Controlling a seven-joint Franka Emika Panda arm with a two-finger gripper.
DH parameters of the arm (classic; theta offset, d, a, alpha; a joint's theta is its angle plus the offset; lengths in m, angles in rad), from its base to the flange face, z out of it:
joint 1: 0 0.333 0 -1.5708
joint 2: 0 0 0 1.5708
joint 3: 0 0.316 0.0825 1.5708
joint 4: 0 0 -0.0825 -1.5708
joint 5: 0 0.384 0 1.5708
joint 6: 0 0 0.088 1.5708
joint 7: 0 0.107 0 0
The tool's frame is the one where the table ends.
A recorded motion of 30 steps. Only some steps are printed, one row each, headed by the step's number.
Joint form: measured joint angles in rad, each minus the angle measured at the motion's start. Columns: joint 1, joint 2, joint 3, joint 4, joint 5, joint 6, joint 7.
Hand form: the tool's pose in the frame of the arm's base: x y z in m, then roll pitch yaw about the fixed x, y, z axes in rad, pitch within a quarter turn. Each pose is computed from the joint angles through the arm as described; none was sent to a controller.
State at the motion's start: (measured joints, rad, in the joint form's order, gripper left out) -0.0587 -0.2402 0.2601 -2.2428 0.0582 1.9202 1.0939
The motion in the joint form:
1: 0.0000 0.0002 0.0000 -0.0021 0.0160 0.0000 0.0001
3: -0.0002 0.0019 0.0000 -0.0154 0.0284 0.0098 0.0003
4: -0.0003 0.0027 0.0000 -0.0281 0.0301 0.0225 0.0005
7: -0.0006 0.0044 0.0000 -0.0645 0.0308 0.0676 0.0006
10: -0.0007 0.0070 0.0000 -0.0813 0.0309 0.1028 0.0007
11: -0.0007 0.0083 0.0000 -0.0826 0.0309 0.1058 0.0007
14: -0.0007 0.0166 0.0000 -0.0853 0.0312 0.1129 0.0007
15: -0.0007 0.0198 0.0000 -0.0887 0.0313 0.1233 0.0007
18: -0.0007 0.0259 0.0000 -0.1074 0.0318 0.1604 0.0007
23: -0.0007 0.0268 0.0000 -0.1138 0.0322 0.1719 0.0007
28: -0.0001 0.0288 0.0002 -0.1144 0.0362 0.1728 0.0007
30: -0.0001 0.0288 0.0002 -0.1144 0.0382 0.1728 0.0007
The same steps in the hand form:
1: 0.4565 0.1028 0.4548 3.0629 0.0473 -0.9330
3: 0.4551 0.1028 0.4487 3.0633 0.0595 -0.9397
4: 0.4540 0.1022 0.4436 3.0632 0.0609 -0.9418
7: 0.4516 0.1003 0.4298 3.0693 0.0571 -0.9451
10: 0.4521 0.0996 0.4238 3.0834 0.0498 -0.9463
11: 0.4523 0.0995 0.4228 3.0838 0.0497 -0.9464
14: 0.4532 0.0994 0.4185 3.0814 0.0531 -0.9469
15: 0.4538 0.0993 0.4164 3.0851 0.0518 -0.9472
18: 0.4540 0.0985 0.4082 3.0966 0.0468 -0.9487
23: 0.4538 0.0982 0.4059 3.1004 0.0451 -0.9493
28: 0.4538 0.0987 0.4048 3.1006 0.0491 -0.9508
30: 0.4538 0.0988 0.4048 3.1013 0.0506 -0.9518

